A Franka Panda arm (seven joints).
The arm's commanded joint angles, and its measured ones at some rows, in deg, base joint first. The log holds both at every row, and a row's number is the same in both.
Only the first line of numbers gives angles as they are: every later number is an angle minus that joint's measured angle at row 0.
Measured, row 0:
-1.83, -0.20, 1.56, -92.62, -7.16, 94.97, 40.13
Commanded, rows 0 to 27:
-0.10, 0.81, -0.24, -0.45, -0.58, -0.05, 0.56
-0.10, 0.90, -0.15, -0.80, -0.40, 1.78, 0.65
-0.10, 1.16, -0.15, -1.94, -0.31, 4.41, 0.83
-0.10, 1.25, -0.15, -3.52, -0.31, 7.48, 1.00
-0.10, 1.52, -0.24, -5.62, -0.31, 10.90, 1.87
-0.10, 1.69, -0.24, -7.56, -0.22, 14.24, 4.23
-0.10, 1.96, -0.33, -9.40, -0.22, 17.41, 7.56
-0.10, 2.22, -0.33, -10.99, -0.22, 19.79, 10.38
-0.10, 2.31, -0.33, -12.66, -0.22, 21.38, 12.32
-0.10, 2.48, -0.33, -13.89, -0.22, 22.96, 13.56
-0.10, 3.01, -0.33, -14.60, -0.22, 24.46, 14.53
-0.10, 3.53, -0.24, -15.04, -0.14, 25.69, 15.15
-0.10, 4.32, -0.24, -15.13, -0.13, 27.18, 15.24
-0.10, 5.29, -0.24, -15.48, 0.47, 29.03, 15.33
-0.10, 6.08, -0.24, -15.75, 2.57, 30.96, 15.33
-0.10, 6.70, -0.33, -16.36, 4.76, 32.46, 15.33
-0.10, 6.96, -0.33, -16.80, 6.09, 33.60, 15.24
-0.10, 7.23, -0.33, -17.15, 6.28, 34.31, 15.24
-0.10, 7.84, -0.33, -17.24, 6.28, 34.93, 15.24
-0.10, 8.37, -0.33, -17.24, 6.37, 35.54, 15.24
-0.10, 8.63, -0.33, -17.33, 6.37, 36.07, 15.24
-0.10, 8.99, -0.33, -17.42, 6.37, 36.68, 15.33
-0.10, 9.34, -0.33, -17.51, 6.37, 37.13, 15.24
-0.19, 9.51, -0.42, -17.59, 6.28, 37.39, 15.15
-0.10, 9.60, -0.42, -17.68, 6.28, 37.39, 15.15
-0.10, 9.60, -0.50, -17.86, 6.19, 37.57, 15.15
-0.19, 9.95, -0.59, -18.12, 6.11, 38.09, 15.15
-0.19, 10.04, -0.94, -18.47, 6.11, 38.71, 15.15
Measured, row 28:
-0.07, 9.95, -0.51, -17.07, 5.86, 36.27, 14.31
